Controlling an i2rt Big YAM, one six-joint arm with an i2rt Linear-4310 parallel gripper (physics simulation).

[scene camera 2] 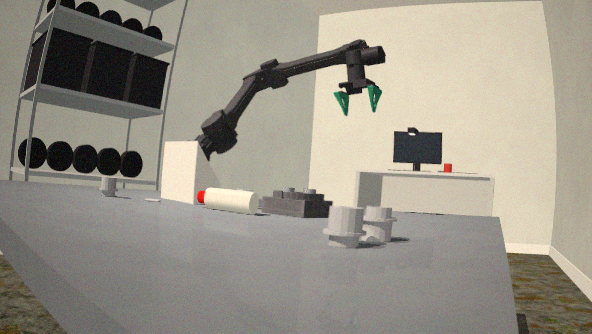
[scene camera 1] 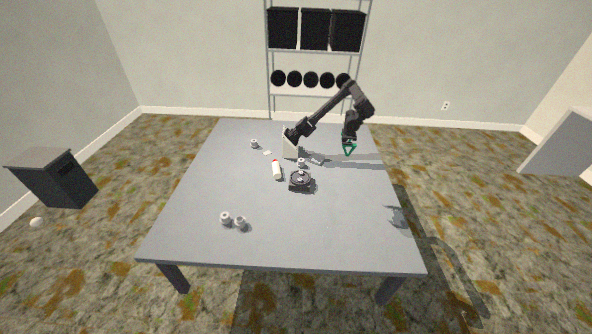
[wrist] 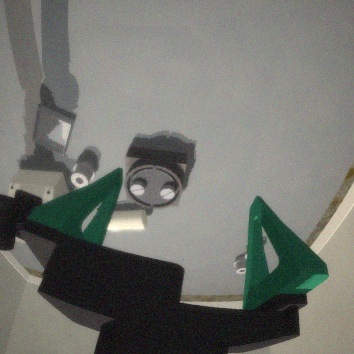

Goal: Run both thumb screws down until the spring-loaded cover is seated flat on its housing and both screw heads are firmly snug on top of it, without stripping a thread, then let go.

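Places are measured from the arm's base along level axes (x up, y back, z right), in millimetres.
Where they show: gripper, fingertip midpoint: (scene camera 2: 359, 114) (scene camera 1: 346, 151) (wrist: 188, 188); arm's base, link origin: (scene camera 2: 190, 161) (scene camera 1: 290, 137) (wrist: 25, 215).
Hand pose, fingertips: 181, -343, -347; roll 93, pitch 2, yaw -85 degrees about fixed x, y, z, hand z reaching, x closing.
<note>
Each offset is from my fingertips to the centre of the thing, as dx, dy, dz.
The dark square housing {-269, +27, +229} (scene camera 1: 299, 189) (scene camera 2: 287, 206) stands on the table with a round cover {-254, +27, +229} (scene camera 1: 293, 178) (wrist: 153, 181) inside a ring on top. Two pale slotted screw heads, one {-249, +59, +231} (scene camera 2: 289, 190) (wrist: 137, 188) and the other {-248, -5, +227} (scene camera 2: 310, 191) (wrist: 167, 193), stand up from the cover. The views are too coarse to show whether the cover lies flat or the heads touch it. My gripper (scene camera 1: 348, 153) (scene camera 2: 360, 113) (wrist: 188, 188) is open with its green fingers wide apart and nothing between them. It is high above the table, to the right of the housing in the first scene view.
A white bottle {-272, +108, +394} (scene camera 1: 277, 170) (scene camera 2: 230, 200) with a red cap lies left of the housing. A flanged grey piece {-272, +198, +250} (scene camera 1: 301, 162) (wrist: 82, 172) stands behind the housing, near the white arm base (scene camera 1: 289, 146) (scene camera 2: 179, 172). Two similar pieces {-272, -316, +556} (scene camera 1: 225, 218) (scene camera 2: 345, 221) stand front left, another {-272, +350, +618} (scene camera 1: 254, 143) back left.
</note>
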